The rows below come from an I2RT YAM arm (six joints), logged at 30 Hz.
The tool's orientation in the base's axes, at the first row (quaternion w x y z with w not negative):
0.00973 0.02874 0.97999 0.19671
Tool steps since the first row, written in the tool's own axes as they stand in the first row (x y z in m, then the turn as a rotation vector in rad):
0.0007 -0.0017 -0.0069 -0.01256 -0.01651 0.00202
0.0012 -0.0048 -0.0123 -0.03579 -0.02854 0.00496
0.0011 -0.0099 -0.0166 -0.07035 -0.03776 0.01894
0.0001 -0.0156 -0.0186 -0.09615 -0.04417 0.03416
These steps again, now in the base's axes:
-0.0010 -0.0042 0.0057 0.01173 -0.01518 -0.00814
-0.0018 -0.0091 0.0095 0.03438 -0.02653 -0.01532
-0.0021 -0.0154 0.0115 0.06881 -0.03172 -0.03150
-0.0015 -0.0215 0.0111 0.09469 -0.03331 -0.04782

